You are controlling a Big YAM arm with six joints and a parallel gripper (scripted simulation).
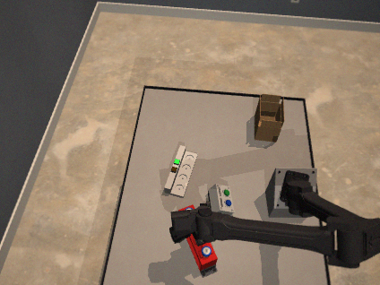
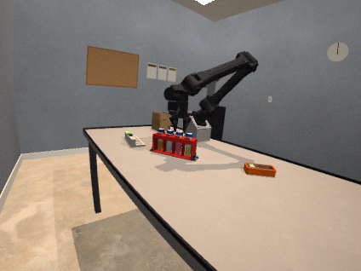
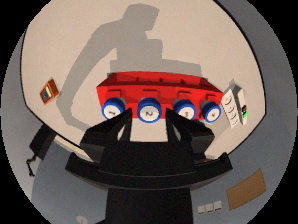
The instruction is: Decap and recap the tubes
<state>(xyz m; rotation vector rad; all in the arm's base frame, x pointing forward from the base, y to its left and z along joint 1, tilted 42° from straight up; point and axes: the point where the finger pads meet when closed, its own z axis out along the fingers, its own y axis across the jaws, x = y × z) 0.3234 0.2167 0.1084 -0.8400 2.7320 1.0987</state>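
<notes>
My hand is 90 mm past the blue key, 170 mm to the left of it and 60 mm above it. Round my hand: green key 80 mm behind, 220 mm to the right, 60 mm below; then key housing 70 mm behind, 200 mm to the right, 70 mm below; then blue tube cap 50 mm ahead, 90 mm to the right, 10 mm below.
</notes>
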